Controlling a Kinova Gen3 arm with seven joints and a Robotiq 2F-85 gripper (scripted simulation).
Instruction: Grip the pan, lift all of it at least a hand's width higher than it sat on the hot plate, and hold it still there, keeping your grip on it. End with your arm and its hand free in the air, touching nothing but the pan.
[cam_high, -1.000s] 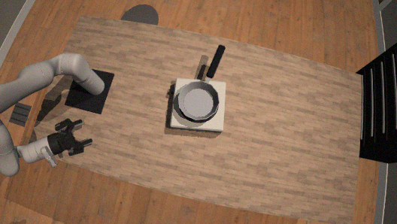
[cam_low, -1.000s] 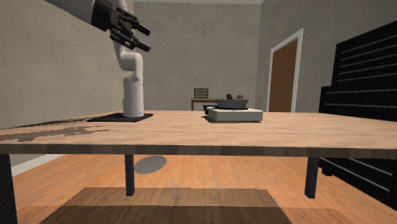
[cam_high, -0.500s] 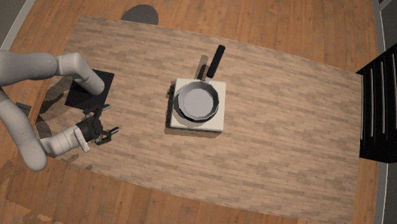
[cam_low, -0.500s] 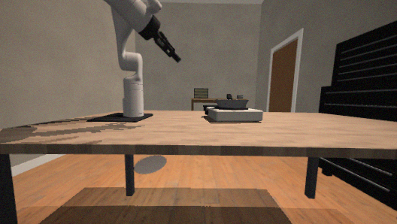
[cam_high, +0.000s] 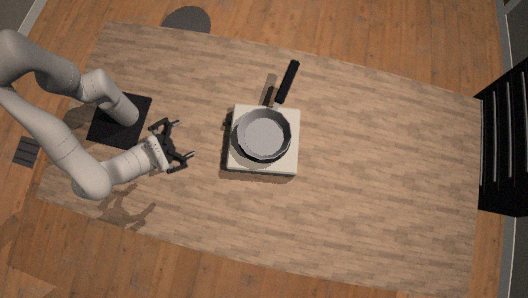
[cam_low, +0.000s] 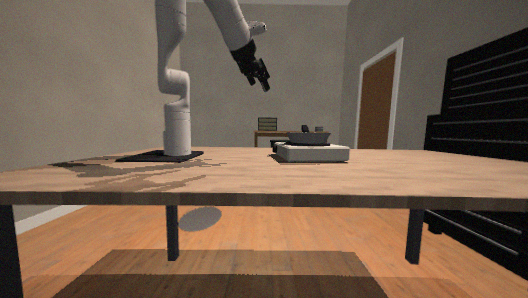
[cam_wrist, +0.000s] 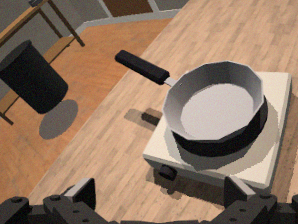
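The pan lies 21 cm to the left of my hand, 19 cm ahead of it and 17 cm below it. Round my hand: hot plate: 24 cm below, 17 cm ahead, 14 cm to the left.
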